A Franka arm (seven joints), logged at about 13 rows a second.
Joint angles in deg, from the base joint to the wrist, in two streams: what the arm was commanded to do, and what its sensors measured. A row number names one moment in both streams.
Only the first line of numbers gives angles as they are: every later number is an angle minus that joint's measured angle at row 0.
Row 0, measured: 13.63 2.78 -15.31 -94.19 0.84 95.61 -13.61
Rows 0 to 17, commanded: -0.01 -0.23 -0.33 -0.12 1.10 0.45 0.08; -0.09 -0.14 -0.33 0.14 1.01 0.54 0.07; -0.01 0.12 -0.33 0.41 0.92 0.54 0.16; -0.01 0.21 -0.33 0.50 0.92 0.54 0.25; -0.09 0.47 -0.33 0.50 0.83 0.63 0.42; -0.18 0.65 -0.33 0.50 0.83 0.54 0.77; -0.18 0.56 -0.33 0.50 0.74 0.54 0.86; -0.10 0.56 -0.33 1.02 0.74 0.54 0.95; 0.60 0.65 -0.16 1.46 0.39 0.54 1.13; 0.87 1.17 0.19 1.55 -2.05 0.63 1.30; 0.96 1.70 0.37 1.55 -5.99 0.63 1.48; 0.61 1.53 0.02 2.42 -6.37 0.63 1.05; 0.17 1.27 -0.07 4.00 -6.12 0.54 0.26; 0.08 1.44 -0.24 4.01 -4.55 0.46 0.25; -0.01 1.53 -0.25 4.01 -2.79 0.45 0.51; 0.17 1.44 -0.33 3.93 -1.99 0.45 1.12; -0.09 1.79 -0.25 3.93 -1.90 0.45 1.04; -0.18 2.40 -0.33 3.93 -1.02 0.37 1.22
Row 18, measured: -0.08 1.13 0.01 2.80 -3.05 1.03 0.51
